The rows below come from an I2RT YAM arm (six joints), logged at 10 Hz.
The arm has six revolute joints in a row. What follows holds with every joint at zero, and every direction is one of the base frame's. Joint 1 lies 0.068 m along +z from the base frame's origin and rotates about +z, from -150 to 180 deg. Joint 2 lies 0.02 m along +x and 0.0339 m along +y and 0.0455 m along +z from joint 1 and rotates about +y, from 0 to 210 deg. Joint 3 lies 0.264 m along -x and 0.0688 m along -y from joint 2 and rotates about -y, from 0 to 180 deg. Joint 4 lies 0.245 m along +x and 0.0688 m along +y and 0.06 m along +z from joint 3 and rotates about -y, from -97 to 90 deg. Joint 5 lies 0.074 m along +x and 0.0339 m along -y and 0.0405 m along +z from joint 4 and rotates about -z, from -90 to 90 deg. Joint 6 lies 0.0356 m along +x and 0.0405 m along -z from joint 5 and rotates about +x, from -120 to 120 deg. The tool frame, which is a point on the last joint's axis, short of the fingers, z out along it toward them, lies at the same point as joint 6; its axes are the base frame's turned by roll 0, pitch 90 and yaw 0 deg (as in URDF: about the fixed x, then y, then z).
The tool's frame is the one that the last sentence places.
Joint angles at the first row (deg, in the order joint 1, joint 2, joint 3, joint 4, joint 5, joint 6):
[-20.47 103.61 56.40 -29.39 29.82 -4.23]
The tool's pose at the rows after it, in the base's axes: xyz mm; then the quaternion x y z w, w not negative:
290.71 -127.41 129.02 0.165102 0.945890 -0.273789 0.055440
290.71 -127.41 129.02 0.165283 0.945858 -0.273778 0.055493
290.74 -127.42 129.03 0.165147 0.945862 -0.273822 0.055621
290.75 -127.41 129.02 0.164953 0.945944 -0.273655 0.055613
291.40 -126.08 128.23 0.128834 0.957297 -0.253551 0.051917
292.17 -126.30 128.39 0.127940 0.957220 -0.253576 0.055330
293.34 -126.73 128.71 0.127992 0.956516 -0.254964 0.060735
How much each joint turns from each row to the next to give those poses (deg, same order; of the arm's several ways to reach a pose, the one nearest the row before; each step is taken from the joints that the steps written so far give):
[0.00 0.00 0.00 0.00 0.00 -0.02]
[0.00 0.00 0.00 0.00 0.00 0.02]
[0.00 0.00 0.00 0.02 0.00 -0.02]
[0.00 0.00 0.00 0.00 -0.02 -0.02]
[0.00 0.00 0.00 -0.02 -2.71 -4.11]
[0.00 0.00 0.00 0.44 -0.11 -0.20]
[0.00 0.00 0.00 0.70 0.00 -0.15]

